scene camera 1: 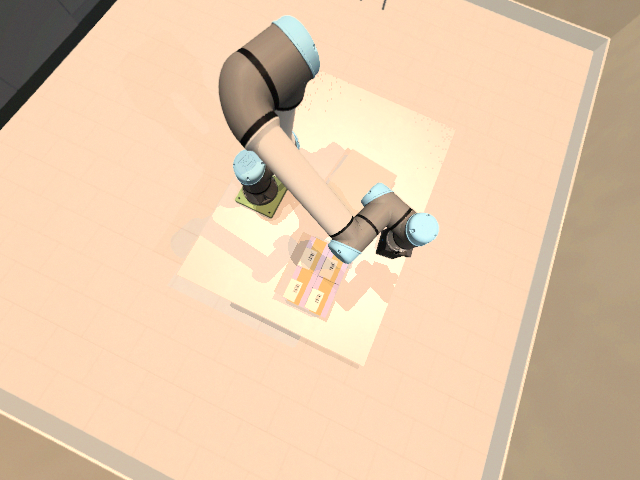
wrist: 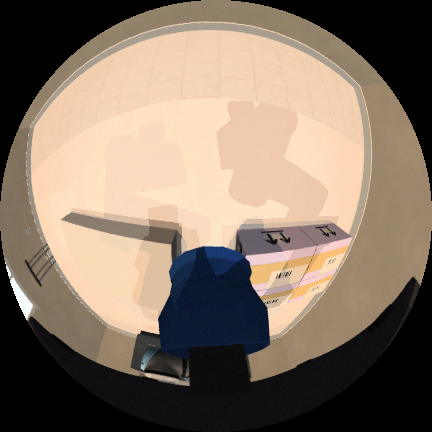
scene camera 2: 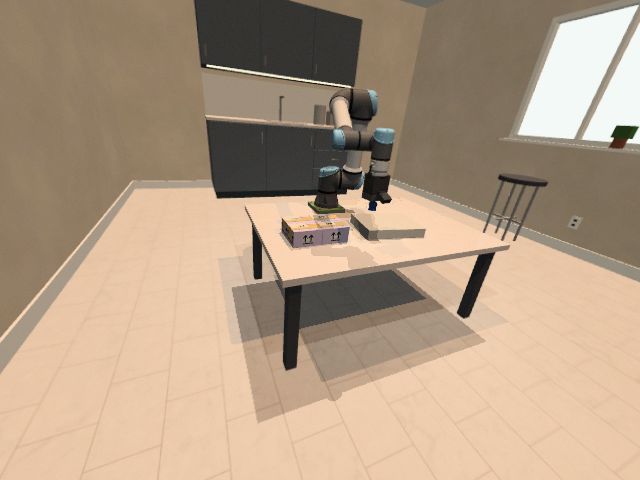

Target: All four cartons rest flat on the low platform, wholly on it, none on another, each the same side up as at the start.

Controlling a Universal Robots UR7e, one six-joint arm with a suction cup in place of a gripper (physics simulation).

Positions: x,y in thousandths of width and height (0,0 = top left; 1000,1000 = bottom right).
Labels:
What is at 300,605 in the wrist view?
A low platform.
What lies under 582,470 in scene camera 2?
A low platform.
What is the suction cup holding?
Nothing.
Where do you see the suction cup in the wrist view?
At 490,700

